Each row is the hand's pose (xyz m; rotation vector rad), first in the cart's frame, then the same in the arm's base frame.
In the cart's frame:
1: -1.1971 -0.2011 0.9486 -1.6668 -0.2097 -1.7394
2: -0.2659 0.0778 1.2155 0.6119 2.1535 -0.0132
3: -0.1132 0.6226 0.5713 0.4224 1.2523 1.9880
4: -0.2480 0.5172 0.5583 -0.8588 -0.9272 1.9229
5: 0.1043 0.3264 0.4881 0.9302 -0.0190 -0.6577
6: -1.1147 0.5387 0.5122 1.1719 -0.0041 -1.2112
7: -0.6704 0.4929 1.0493 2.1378 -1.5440 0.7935
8: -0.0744 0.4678 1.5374 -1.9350 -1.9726 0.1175
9: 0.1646 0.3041 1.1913 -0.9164 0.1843 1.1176
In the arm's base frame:
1: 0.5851 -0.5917 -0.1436 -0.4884 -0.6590 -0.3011
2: 0.3655 0.0861 0.5695 -1.0458 2.0261 1.6286
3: -0.4325 0.2729 0.3176 0.3397 -0.4835 -2.2012
4: -0.3318 0.1852 0.2099 -0.5868 1.9146 -1.8277
5: -0.2370 0.5806 0.2224 1.1856 1.0109 0.9884
6: -0.2772 -0.5901 -0.1770 1.1292 1.2808 0.3675
7: -0.0315 -0.3455 0.4295 -2.4562 -0.4215 -0.3410
8: 0.1562 0.0458 1.0664 0.4451 -2.4853 -0.0711
9: 0.1090 0.4185 0.8162 -0.2182 -1.1094 2.5219

